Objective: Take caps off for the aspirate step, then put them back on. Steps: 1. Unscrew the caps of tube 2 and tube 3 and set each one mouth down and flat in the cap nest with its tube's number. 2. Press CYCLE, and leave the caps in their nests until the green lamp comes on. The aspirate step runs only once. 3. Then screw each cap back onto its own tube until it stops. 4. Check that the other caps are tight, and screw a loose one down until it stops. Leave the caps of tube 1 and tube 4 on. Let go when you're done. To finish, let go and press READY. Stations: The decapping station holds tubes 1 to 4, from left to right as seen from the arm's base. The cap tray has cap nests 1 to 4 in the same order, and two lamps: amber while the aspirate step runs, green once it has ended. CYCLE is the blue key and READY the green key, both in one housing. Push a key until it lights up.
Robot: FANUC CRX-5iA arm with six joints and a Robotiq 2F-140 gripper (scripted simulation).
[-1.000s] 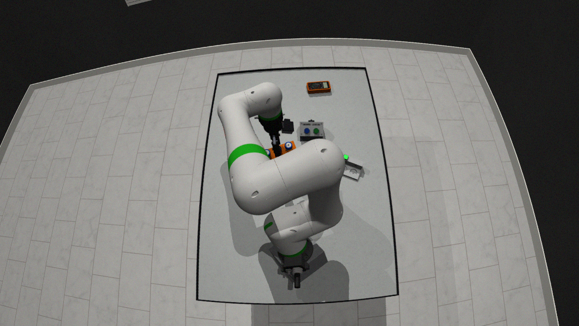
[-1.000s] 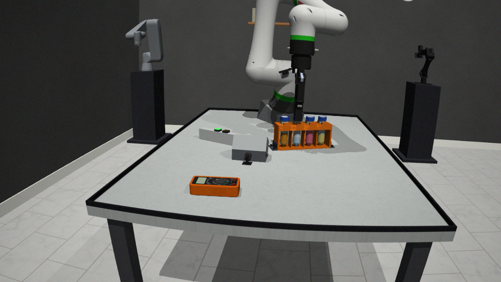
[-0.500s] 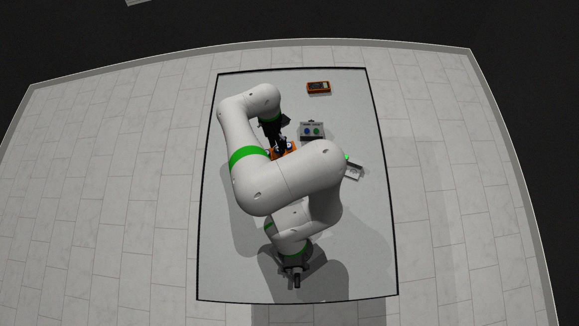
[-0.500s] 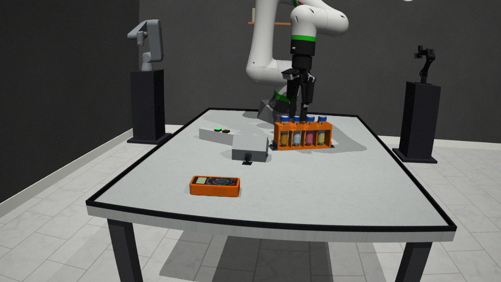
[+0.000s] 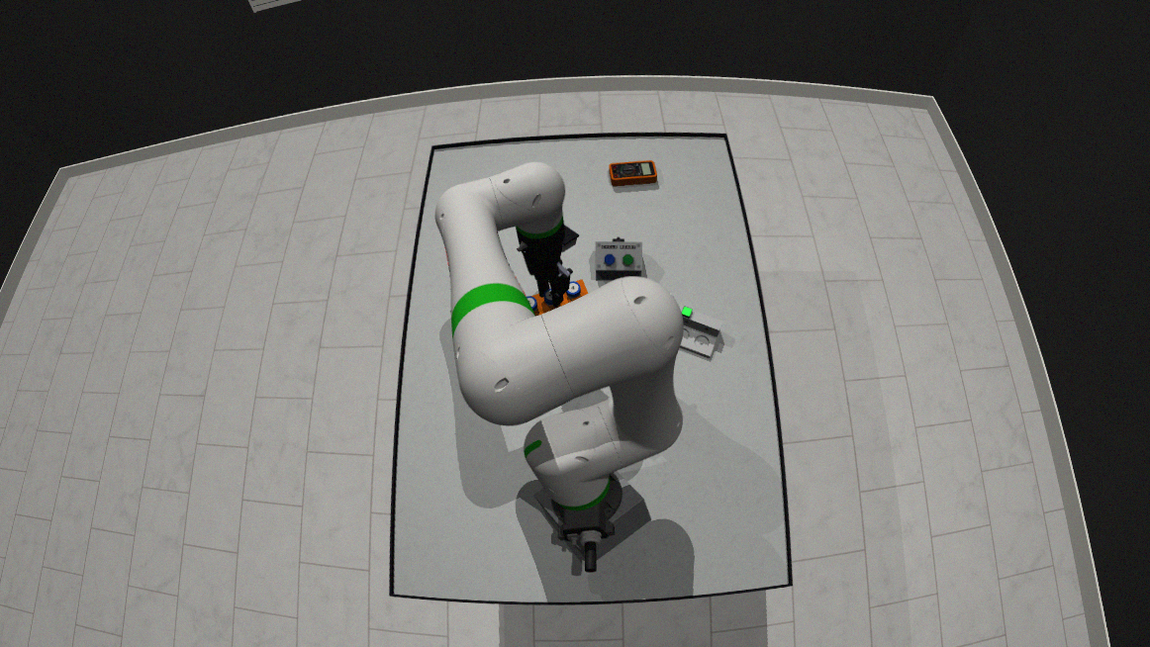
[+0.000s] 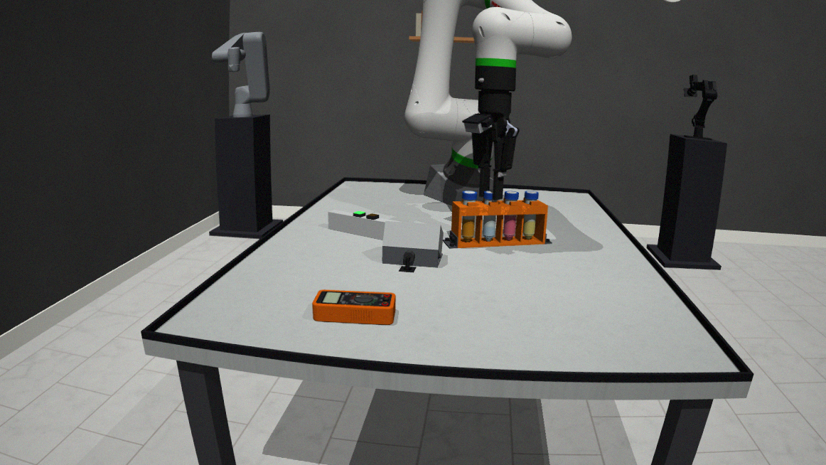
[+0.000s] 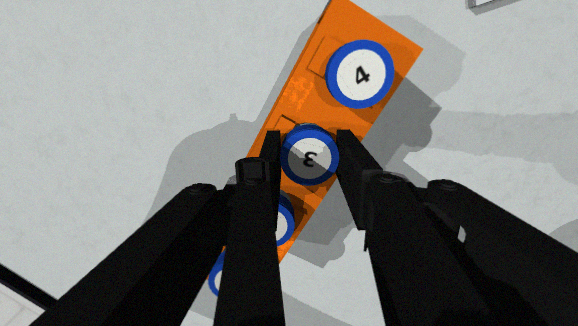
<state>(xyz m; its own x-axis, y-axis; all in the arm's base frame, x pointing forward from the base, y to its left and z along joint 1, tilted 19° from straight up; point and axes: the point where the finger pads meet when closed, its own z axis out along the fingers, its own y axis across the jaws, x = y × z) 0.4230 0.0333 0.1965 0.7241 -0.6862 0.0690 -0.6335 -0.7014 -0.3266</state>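
Now: hand 30 mm above the cap 3. Round my hand: cap 1: 30 mm behind, 100 mm to the left, 30 mm below; then cap 4: 20 mm ahead, 50 mm to the right, 30 mm below; then cap 2: 20 mm behind, 50 mm to the left, 30 mm below.
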